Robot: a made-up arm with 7 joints. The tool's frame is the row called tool. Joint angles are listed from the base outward. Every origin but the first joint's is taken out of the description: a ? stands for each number. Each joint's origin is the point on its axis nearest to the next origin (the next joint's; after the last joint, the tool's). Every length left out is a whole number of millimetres.
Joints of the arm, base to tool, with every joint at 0 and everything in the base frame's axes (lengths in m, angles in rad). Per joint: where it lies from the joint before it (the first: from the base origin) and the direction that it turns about. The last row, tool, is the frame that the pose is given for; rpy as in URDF.
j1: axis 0 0 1 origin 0 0 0.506
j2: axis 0 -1 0 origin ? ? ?
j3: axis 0 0 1 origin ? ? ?
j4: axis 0 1 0 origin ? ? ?
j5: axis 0 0 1 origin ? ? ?
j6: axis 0 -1 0 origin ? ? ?
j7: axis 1 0 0 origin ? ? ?
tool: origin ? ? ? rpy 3.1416 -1.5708 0
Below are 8 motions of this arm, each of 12 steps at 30 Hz.
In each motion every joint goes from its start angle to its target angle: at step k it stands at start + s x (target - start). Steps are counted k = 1, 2, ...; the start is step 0. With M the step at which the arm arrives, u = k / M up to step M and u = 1 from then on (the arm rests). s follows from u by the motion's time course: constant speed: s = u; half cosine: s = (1 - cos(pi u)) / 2; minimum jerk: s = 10 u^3 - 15 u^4 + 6 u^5.
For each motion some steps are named. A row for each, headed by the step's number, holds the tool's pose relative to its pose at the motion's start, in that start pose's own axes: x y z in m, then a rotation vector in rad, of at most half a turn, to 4 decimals.
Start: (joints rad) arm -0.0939 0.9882 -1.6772 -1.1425 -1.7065 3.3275 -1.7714
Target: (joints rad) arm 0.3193 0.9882 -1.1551 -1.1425 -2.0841 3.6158 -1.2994
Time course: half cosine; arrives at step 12
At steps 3, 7, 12:
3: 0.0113 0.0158 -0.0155 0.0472 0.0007 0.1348
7: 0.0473 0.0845 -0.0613 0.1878 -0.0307 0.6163
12: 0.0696 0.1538 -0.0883 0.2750 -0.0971 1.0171

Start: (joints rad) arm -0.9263 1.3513 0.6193 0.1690 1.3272 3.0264 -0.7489
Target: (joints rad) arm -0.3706 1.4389 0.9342 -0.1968 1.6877 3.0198 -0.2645
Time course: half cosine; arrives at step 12
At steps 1, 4, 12:
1: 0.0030 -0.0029 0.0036 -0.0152 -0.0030 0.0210
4: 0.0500 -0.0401 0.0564 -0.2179 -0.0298 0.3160
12: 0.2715 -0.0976 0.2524 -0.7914 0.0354 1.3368

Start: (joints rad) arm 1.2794 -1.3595 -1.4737 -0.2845 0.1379 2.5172 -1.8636
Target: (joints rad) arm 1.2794 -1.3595 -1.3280 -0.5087 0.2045 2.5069 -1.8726
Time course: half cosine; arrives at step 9
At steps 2, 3, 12:
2: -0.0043 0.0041 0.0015 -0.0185 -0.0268 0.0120
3: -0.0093 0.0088 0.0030 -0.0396 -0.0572 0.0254
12: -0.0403 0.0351 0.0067 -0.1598 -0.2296 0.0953

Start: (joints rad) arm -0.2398 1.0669 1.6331 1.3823 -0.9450 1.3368 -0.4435
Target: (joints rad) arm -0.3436 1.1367 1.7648 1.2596 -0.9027 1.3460 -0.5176
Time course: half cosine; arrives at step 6
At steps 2, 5, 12:
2: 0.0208 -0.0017 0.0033 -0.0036 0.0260 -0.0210
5: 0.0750 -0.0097 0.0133 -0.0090 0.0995 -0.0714
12: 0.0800 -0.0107 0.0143 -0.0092 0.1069 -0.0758

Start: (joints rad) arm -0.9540 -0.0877 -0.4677 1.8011 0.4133 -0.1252 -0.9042
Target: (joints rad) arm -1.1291 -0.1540 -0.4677 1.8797 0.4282 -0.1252 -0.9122
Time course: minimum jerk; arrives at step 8
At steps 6, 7, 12:
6: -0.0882 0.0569 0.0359 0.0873 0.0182 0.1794
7: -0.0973 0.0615 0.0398 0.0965 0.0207 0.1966
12: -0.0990 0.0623 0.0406 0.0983 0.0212 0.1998

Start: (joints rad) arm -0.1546 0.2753 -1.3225 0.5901 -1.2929 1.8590 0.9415
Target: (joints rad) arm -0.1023 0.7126 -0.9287 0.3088 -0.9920 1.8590 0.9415
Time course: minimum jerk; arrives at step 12
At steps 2, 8, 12:
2: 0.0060 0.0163 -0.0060 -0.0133 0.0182 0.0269
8: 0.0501 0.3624 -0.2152 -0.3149 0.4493 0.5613
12: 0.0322 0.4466 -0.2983 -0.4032 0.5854 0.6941

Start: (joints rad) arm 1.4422 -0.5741 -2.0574 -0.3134 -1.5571 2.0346 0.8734
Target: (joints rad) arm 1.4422 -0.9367 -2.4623 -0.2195 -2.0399 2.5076 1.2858
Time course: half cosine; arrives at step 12
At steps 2, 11, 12:
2: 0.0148 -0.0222 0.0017 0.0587 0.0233 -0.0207
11: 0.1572 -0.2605 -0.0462 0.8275 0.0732 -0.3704
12: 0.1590 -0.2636 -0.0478 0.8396 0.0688 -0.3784

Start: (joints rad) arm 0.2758 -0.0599 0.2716 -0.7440 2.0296 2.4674 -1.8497
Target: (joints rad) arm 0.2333 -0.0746 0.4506 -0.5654 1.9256 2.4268 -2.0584
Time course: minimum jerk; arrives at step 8
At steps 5, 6, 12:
5: -0.0319 0.0314 0.0104 -0.0611 -0.0888 -0.2288
6: -0.0396 0.0387 0.0115 -0.0707 -0.1126 -0.2831
12: -0.0442 0.0431 0.0119 -0.0755 -0.1274 -0.3158

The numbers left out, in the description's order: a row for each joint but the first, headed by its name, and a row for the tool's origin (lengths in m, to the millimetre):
j2: 0 -0.09 0
j3: 0 0 0.477
j4: 0.024 0.055 0
j5: -0.016 0 0.377
j6: 0 -0.145 0
j7: 0.023 0 0.166
tool: 0 0 0

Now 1 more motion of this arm.
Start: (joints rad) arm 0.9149 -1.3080 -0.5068 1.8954 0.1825 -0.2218 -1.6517
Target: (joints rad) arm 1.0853 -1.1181 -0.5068 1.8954 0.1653 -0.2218 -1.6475
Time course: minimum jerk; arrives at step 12
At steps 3, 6, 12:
3: 0.0070 -0.0118 -0.0091 -0.0236 -0.0117 -0.0049
6: 0.0351 -0.0585 -0.0402 -0.1133 -0.0571 -0.0262
12: 0.0733 -0.1201 -0.0711 -0.2240 -0.1157 -0.0587

